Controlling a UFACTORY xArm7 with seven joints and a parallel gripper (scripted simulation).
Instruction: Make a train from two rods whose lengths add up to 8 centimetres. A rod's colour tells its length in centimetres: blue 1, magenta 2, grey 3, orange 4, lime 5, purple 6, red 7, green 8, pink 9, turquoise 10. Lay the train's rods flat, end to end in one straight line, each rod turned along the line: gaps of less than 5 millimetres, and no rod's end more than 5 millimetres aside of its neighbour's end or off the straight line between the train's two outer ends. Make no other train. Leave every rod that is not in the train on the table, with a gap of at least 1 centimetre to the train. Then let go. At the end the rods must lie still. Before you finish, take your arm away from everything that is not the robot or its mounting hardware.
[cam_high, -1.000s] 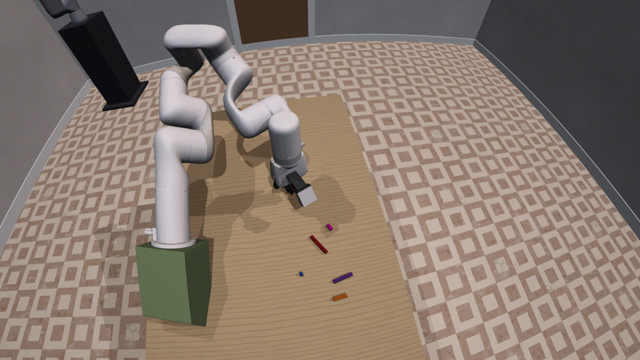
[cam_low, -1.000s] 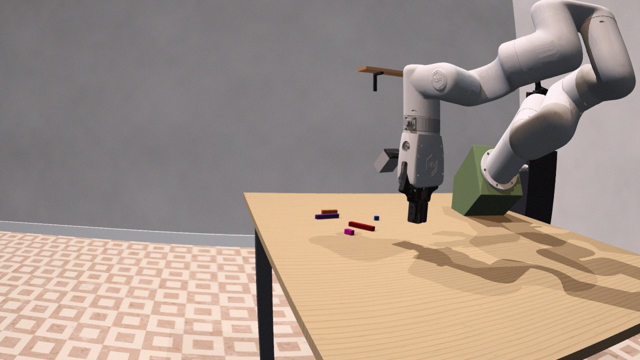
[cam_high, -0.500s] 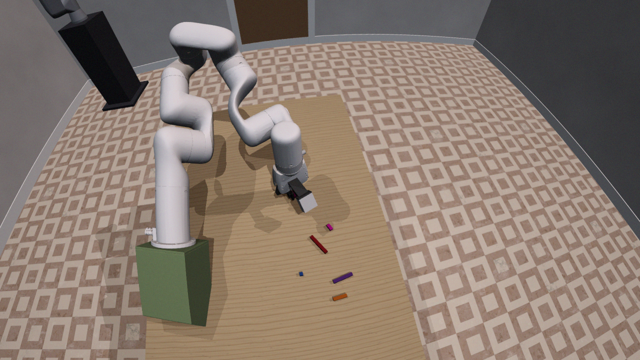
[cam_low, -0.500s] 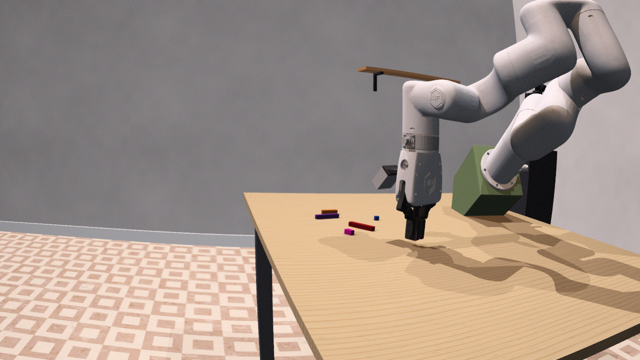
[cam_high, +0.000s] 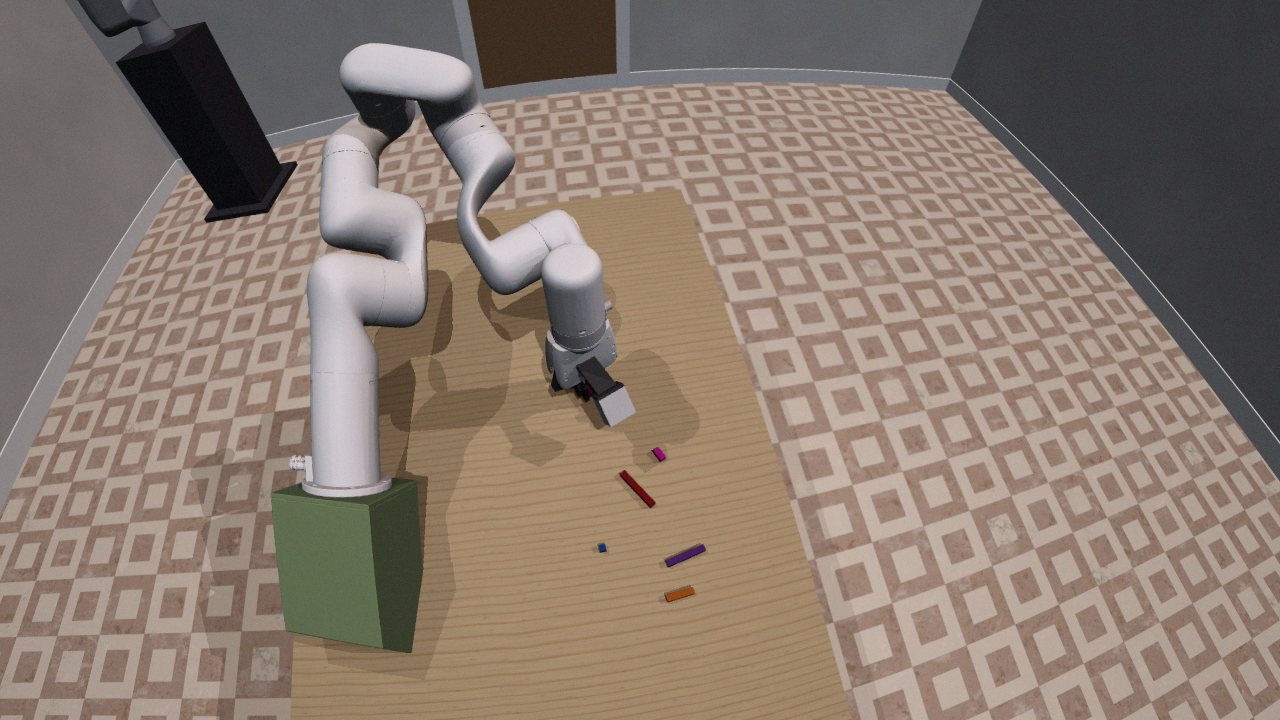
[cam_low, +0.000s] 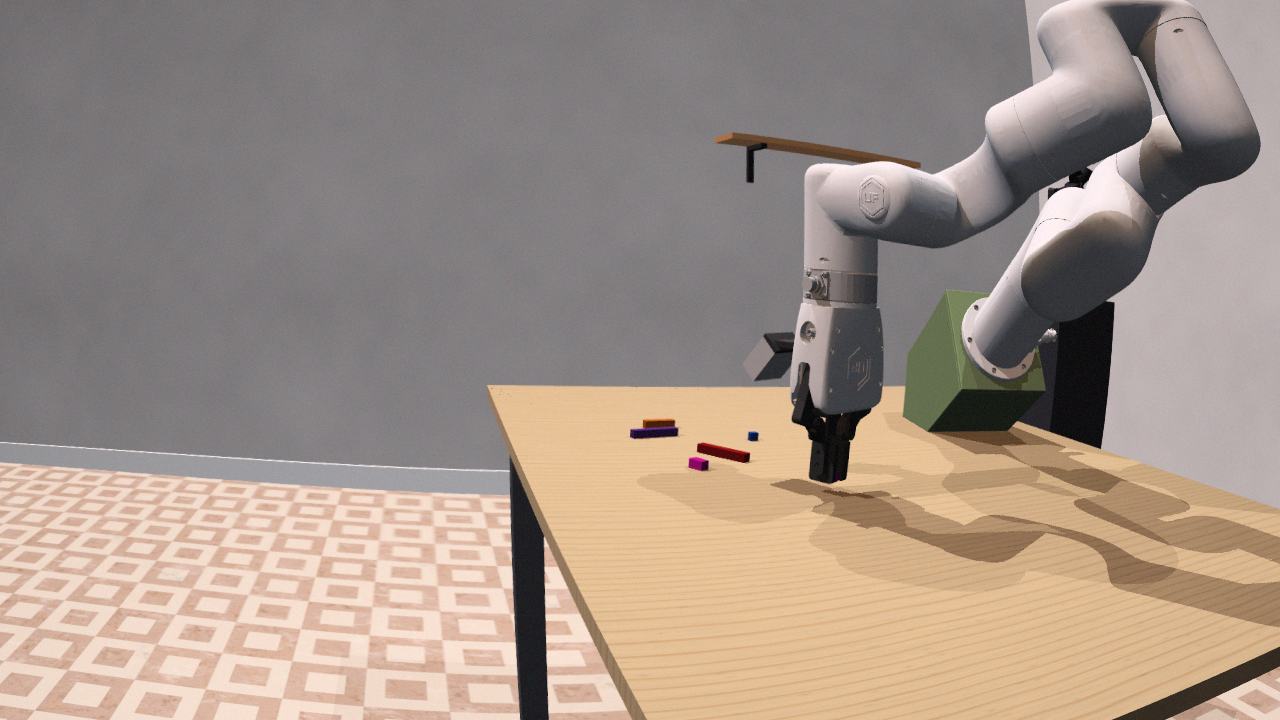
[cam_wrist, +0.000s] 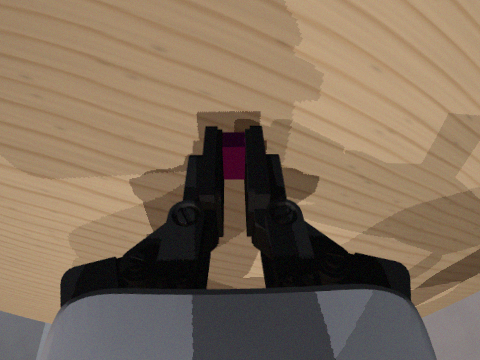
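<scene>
Now: hand 2 cm above the magenta rod. Round my hand: small blue rod (2 cm ahead, 26 cm to the right, 3 cm below); then purple rod (14 cm ahead, 28 cm to the right, 3 cm below); then red rod (7 cm ahead, 17 cm to the right, 3 cm below).
</scene>
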